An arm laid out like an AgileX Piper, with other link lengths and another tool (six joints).
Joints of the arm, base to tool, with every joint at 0 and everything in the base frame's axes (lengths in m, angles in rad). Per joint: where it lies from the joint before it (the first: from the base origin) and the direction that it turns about. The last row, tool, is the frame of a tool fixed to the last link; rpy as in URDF.
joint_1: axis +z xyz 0 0 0.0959
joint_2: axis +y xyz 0 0 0
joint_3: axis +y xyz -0.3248 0 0.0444
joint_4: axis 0.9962 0 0.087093 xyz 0.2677 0 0.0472
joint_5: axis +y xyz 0 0 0
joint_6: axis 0.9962 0 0.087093 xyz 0.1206 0 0.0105
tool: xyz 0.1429 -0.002 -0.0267 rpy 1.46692 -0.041 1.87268
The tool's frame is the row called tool.
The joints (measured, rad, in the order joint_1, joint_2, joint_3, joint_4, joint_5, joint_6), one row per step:
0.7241 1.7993 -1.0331 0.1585 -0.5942 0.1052
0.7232 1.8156 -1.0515 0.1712 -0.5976 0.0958
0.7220 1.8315 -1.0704 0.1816 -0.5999 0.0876
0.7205 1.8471 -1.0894 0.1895 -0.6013 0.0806
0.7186 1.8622 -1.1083 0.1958 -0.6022 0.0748
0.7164 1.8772 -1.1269 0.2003 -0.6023 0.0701
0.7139 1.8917 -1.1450 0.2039 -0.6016 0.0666
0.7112 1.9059 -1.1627 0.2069 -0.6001 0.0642
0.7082 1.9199 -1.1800 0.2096 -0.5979 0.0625
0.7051 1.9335 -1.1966 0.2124 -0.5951 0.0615
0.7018 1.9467 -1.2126 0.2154 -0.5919 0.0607
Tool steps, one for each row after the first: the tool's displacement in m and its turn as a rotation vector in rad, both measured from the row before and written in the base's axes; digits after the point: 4 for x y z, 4 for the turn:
0.0057 0.0017 -0.0003 0.0032 -0.0033 -0.0085
0.0056 0.0018 -0.0001 0.0027 -0.0035 -0.0073
0.0054 0.0019 -0.0002 0.0020 -0.0036 -0.0061
0.0053 0.0018 -0.0001 0.0020 -0.0037 -0.0055
0.0052 0.0018 -0.0004 0.0012 -0.0031 -0.0047
0.0050 0.0016 -0.0006 0.0012 -0.0023 -0.0044
0.0049 0.0015 -0.0008 0.0013 -0.0012 -0.0041
0.0048 0.0013 -0.0011 0.0012 -0.0002 -0.0042
0.0047 0.0011 -0.0014 0.0013 0.0009 -0.0043
0.0046 0.0008 -0.0016 0.0013 0.0016 -0.0045

